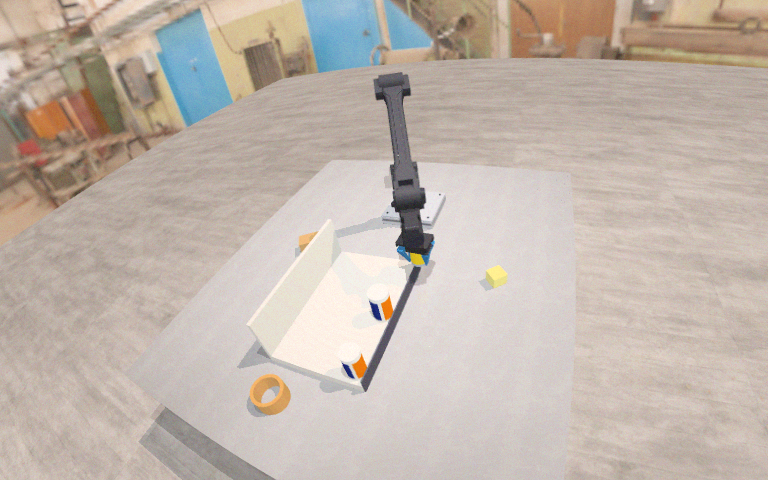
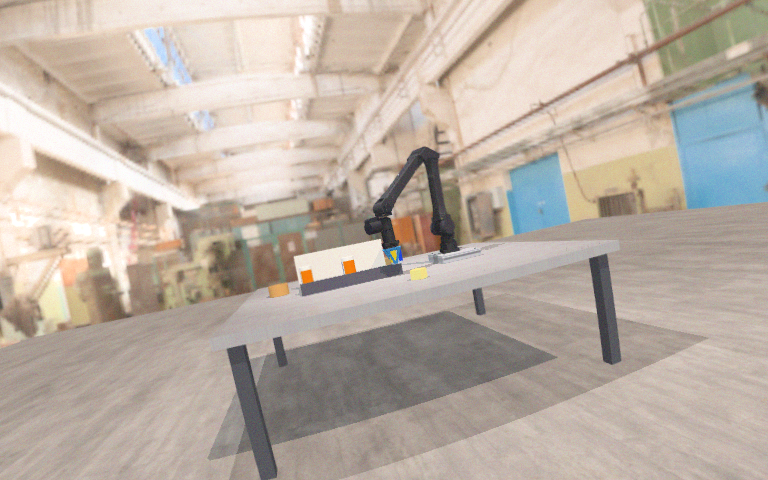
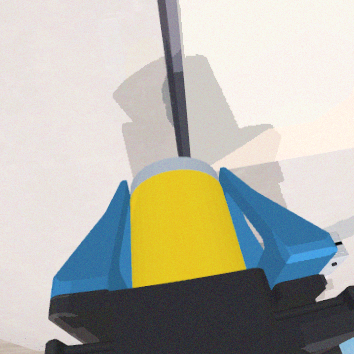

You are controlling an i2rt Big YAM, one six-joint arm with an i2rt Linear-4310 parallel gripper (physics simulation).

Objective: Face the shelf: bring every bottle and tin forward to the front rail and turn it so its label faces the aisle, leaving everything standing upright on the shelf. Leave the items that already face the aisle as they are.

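Frame: origin at the arm's base, x ahead, y left, z up, level; millimetres.
Where they show: gripper, fingertip midpoint: [image 1: 418, 262] [image 2: 395, 263] [image 3: 173, 180]; arm's base, link origin: [image 2: 449, 251].
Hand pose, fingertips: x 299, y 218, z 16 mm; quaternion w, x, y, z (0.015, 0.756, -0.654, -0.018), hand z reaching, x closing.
Note:
Things, the pixels of their centre, and the offset from my fingertips.
- yellow tin, body centre: [image 3: 182, 238] [image 1: 418, 252] [image 2: 395, 255] dx -10, dy -1, dz +33 mm
- dark front rail, body centre: [image 1: 395, 317] [image 2: 353, 280] dx +197, dy +34, dz -34 mm
- orange container, body centre: [image 1: 380, 303] [image 2: 349, 267] dx +207, dy +0, dz +21 mm
- similar container, body centre: [image 1: 353, 362] [image 2: 306, 277] dx +394, dy +45, dz +19 mm
- yellow cube, body centre: [image 1: 496, 276] [image 2: 418, 273] dx -72, dy +234, dz -37 mm
- orange ring, body centre: [image 1: 270, 394] [image 2: 278, 290] dx +573, dy -117, dz -31 mm
- orange block, body centre: [image 1: 311, 242] dx +42, dy -455, dz -31 mm
My gripper [image 1: 417, 259] [image 2: 392, 258] [image 3: 173, 180] is shut on a yellow tin [image 1: 417, 258] [image 2: 394, 255] [image 3: 182, 225] with a grey end, between its blue fingers. The tin is at the arm-side end of the shelf [image 1: 317, 328] [image 2: 325, 261], by the end of the dark front rail [image 1: 390, 333] [image 2: 351, 280] [image 3: 175, 75]. Whether its bottom touches anything is hidden. One white, blue and orange container [image 1: 381, 305] [image 2: 349, 266] stands upright near the rail's middle. A similar container [image 1: 353, 363] [image 2: 306, 275] stands upright at the far end. Both show orange towards the rail side.
A yellow cube [image 1: 496, 276] [image 2: 418, 273] lies on the table in front of the rail. An orange ring [image 1: 275, 405] [image 2: 278, 290] lies past the shelf's far end. An orange block [image 1: 305, 241] sits behind the tall back panel. The arm's base plate [image 1: 436, 207] is beyond the shelf's near end.

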